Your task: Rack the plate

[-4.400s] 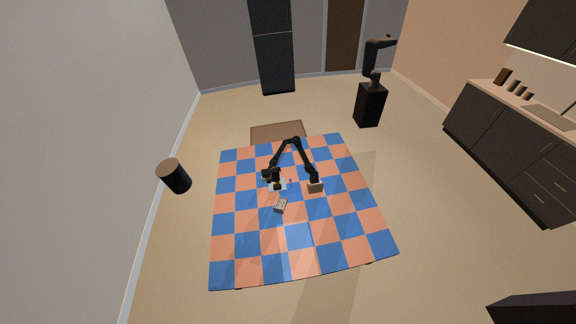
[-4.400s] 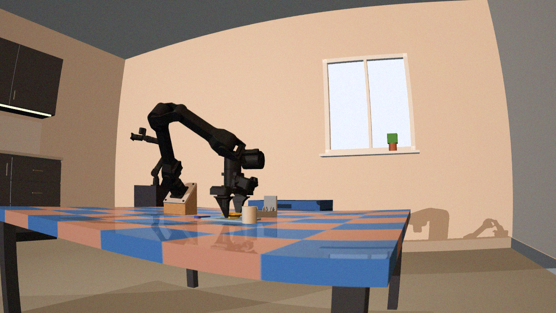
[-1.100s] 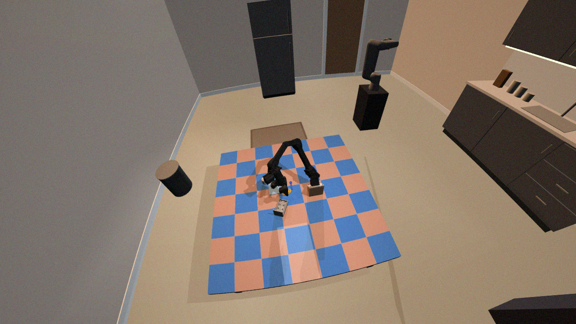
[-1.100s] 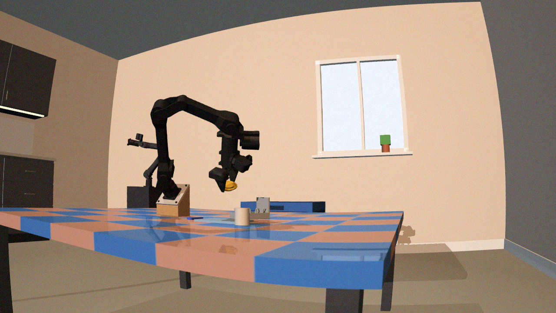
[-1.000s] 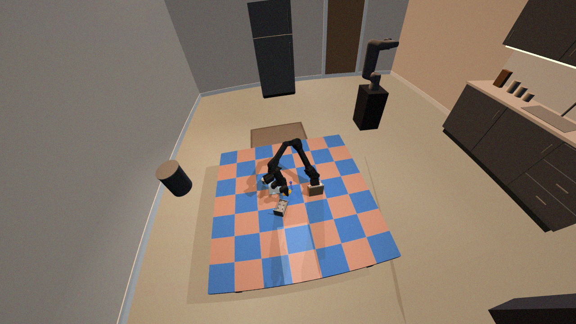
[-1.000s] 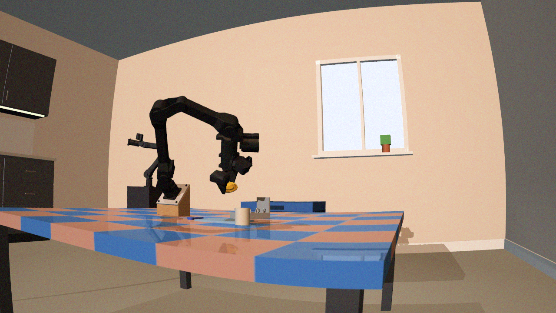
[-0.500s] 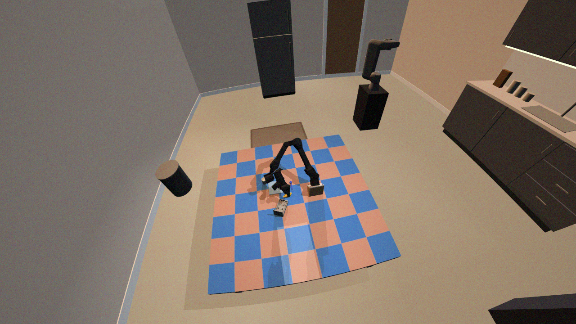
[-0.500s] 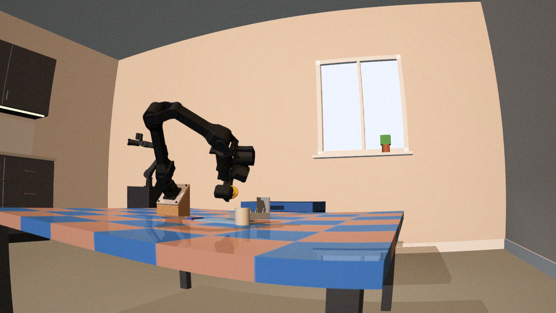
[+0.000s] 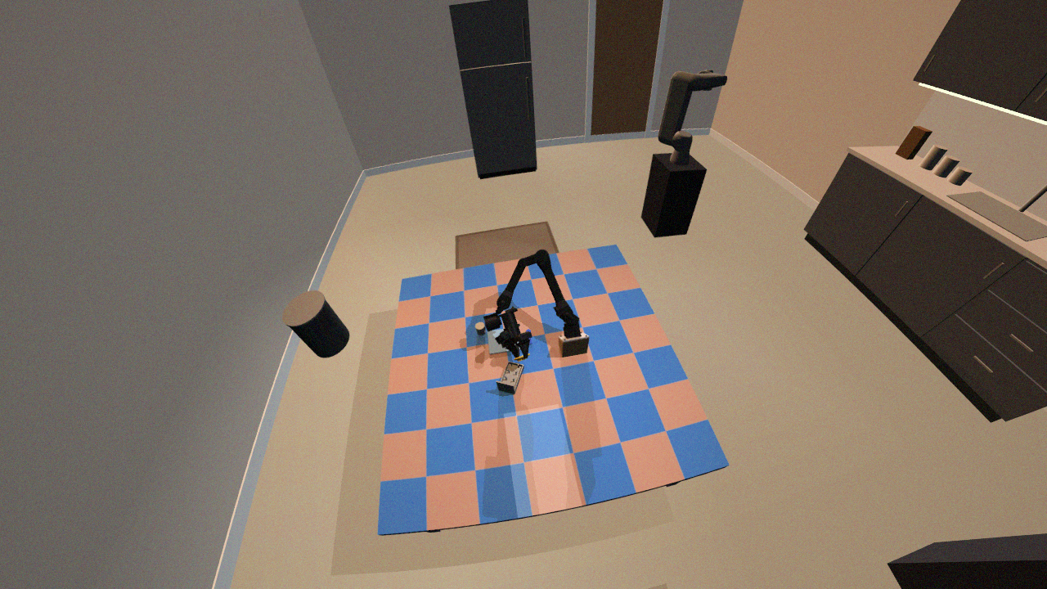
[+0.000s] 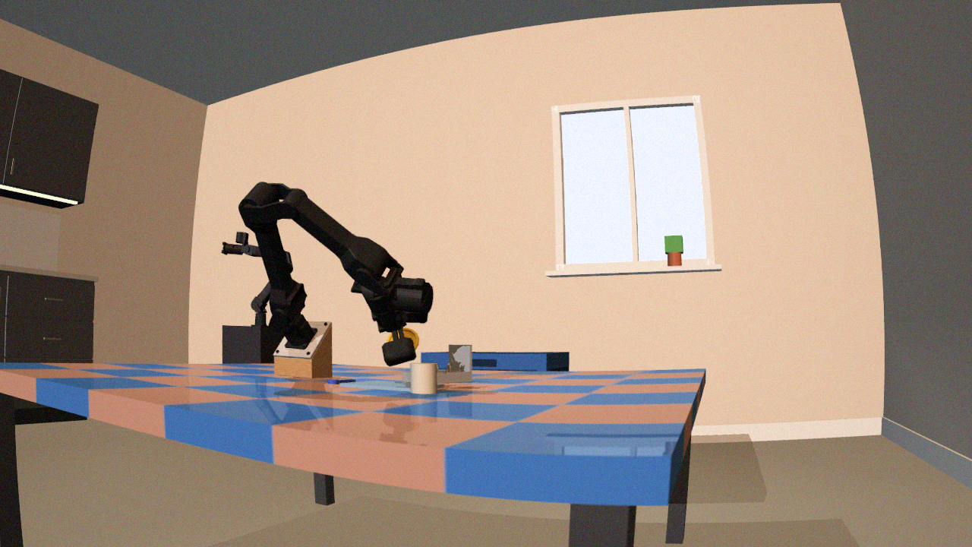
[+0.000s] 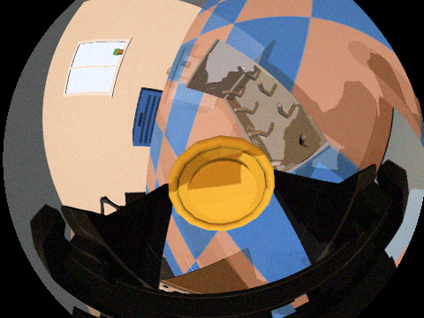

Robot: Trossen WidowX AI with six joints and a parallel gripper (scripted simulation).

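The grey dish rack lies 60 mm ahead of my gripper tip, 40 mm to the left of it and 60 mm below it. The rest, counted from my gripper tip: blue spoon (50 mm behind, 170 mm to the right, 70 mm below); pale blue mat (70 mm ahead, 160 mm to the right, 80 mm below); yellow plate (10 mm to the right).
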